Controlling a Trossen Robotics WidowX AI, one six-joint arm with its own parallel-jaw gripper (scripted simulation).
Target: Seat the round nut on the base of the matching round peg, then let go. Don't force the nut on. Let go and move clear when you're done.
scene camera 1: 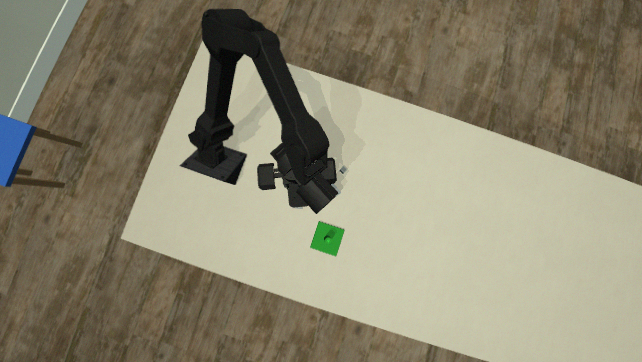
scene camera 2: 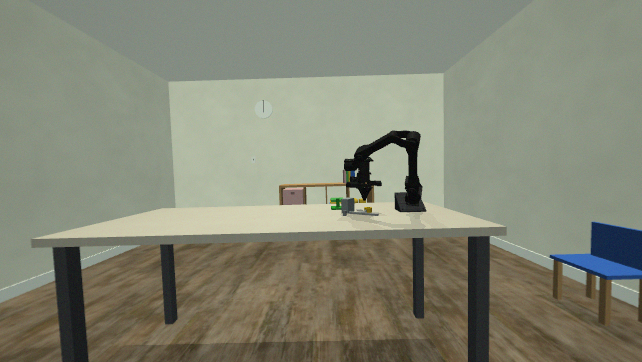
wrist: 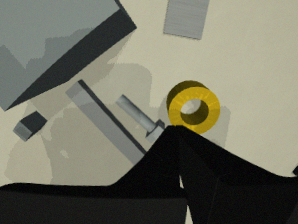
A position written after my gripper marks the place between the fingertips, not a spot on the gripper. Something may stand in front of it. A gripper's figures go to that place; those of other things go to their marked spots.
My gripper (wrist: 174, 133): 0.10 m from the lens. A grey block (wrist: 49, 49): 0.08 m from the lens.
